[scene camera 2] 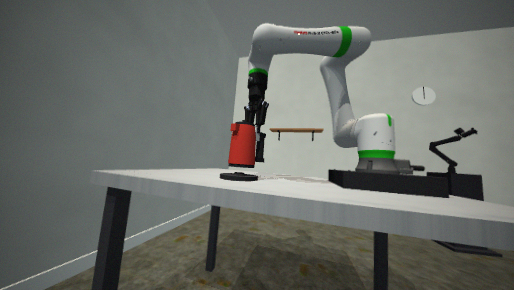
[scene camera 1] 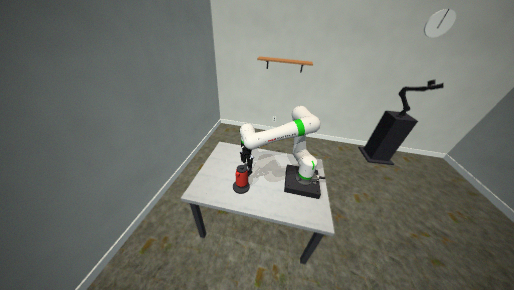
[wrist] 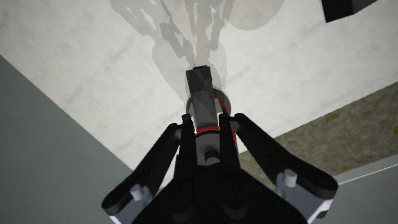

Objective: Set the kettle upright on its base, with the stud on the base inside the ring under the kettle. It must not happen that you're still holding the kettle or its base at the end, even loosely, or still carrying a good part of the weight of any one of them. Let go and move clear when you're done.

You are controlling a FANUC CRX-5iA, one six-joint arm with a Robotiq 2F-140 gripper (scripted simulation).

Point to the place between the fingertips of my gripper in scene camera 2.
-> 253, 140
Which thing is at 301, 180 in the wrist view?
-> My gripper.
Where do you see a red kettle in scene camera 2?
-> At 243, 140
